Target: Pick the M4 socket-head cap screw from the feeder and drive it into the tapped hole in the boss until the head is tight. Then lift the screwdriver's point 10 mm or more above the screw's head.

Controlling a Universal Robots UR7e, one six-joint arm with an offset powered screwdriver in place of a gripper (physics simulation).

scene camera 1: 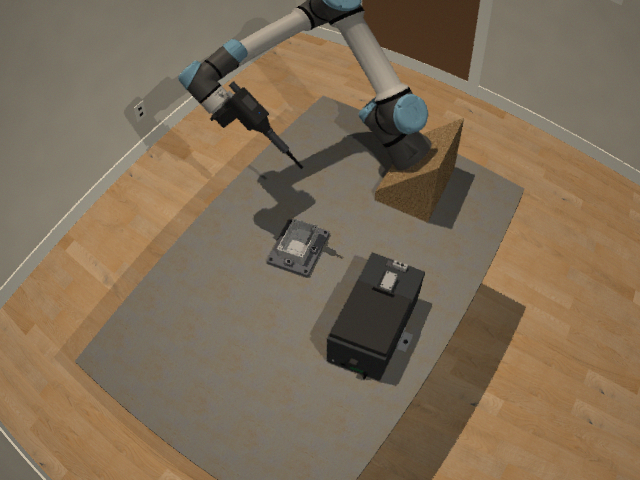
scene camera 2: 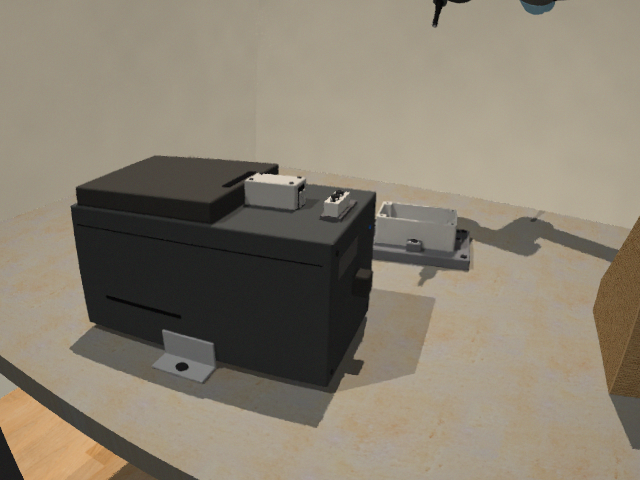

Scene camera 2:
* grey base plate
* black screw feeder
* raised dark lid
